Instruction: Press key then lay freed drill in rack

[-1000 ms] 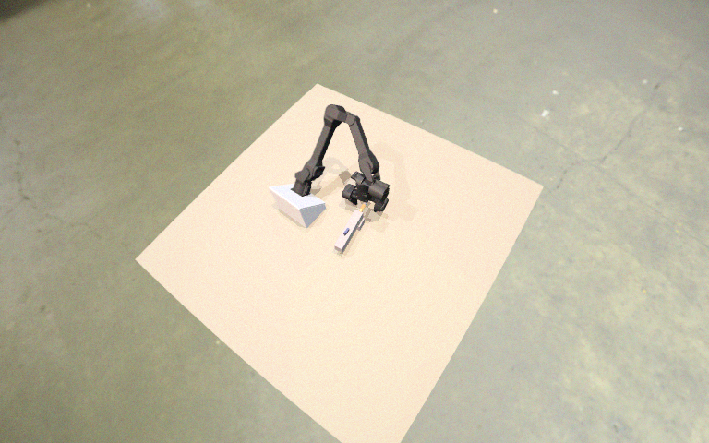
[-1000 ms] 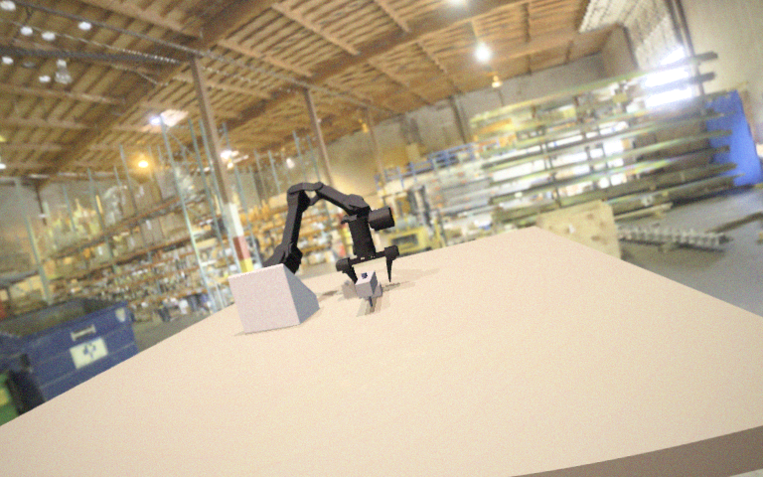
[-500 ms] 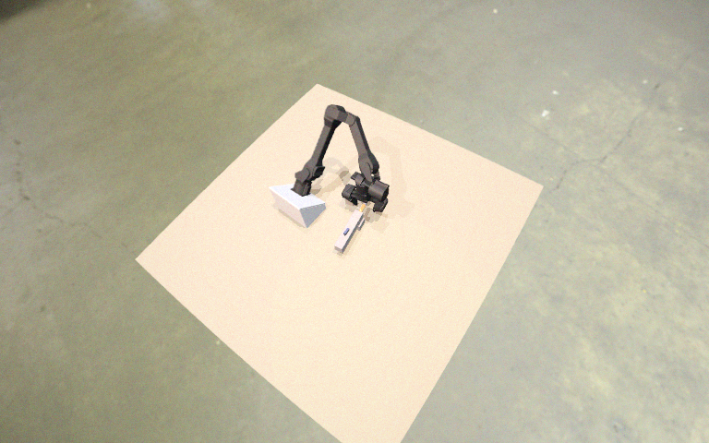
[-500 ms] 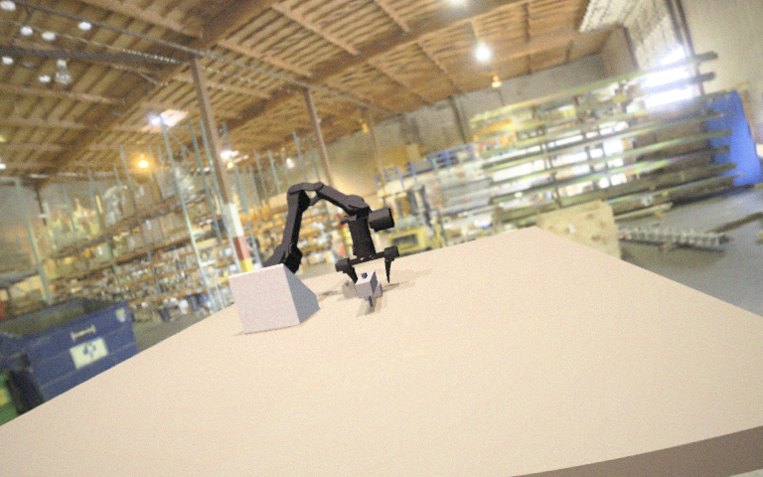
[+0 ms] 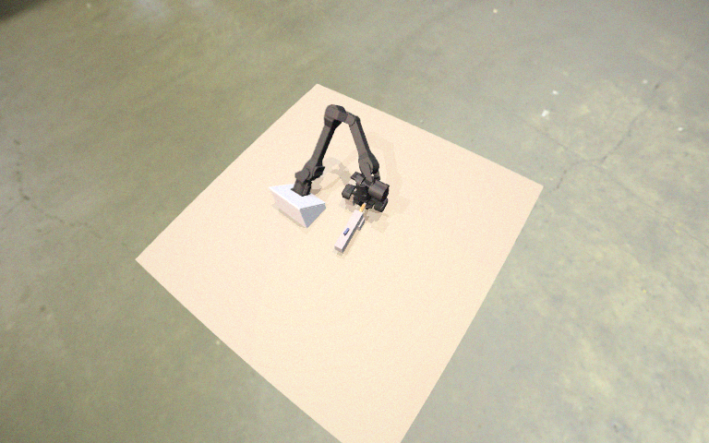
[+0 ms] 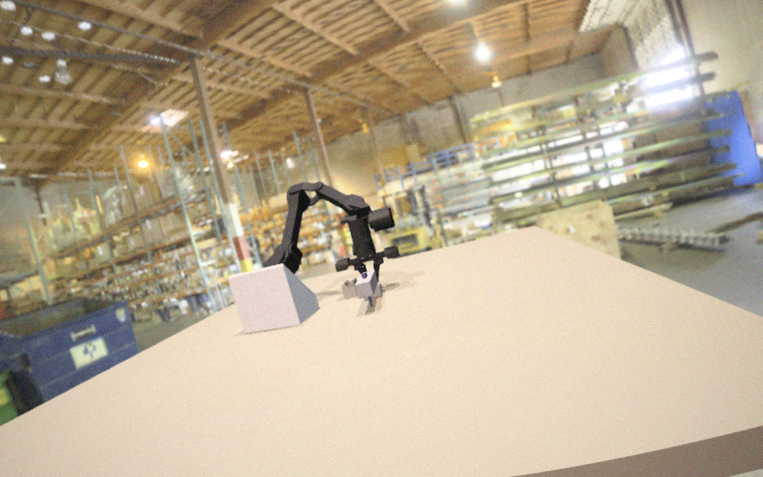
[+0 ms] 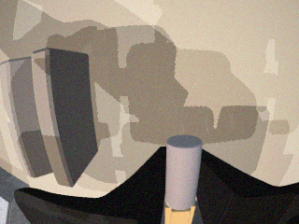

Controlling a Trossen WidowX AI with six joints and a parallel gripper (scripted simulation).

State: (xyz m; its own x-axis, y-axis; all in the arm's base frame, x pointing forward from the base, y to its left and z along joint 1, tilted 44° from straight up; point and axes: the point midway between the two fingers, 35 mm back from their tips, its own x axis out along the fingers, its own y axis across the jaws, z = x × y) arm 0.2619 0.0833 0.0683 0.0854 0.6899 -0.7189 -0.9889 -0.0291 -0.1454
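Right now the drill is 40 mm to the right of my gripper tip and 40 mm above it. From my gripper tip the other things lie so: rack (80 mm behind, 20 mm to the left, 10 mm above); blue key (20 mm ahead, 170 mm to the right, 40 mm above); housing block (20 mm ahead, 140 mm to the right, 30 mm above).
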